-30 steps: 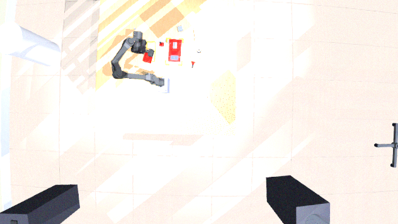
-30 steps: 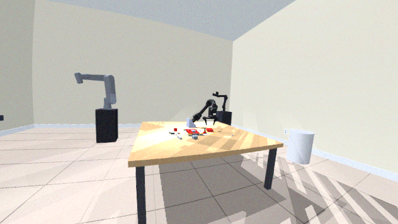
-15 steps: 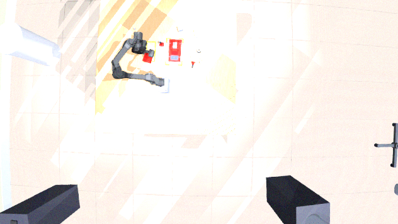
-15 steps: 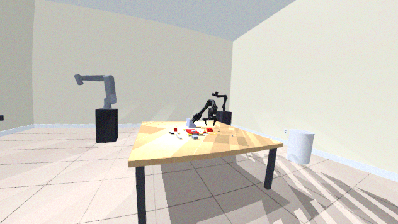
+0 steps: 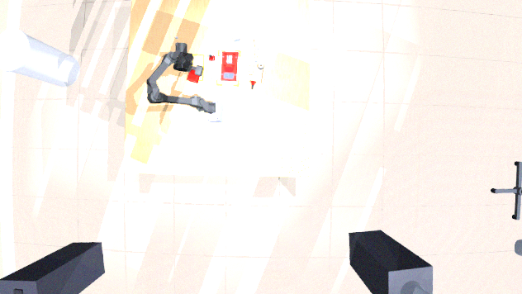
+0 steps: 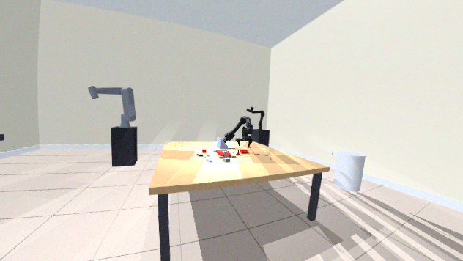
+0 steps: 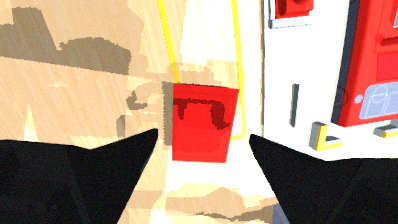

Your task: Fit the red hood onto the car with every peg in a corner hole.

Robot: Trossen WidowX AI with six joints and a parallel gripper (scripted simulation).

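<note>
The red hood lies 30 mm below my gripper tip. The rest, counted from my gripper tip: black wheel: 30 mm ahead, 460 mm to the right, 40 mm below; grey engine block: 80 mm ahead, 250 mm to the right, 20 mm below.
</note>
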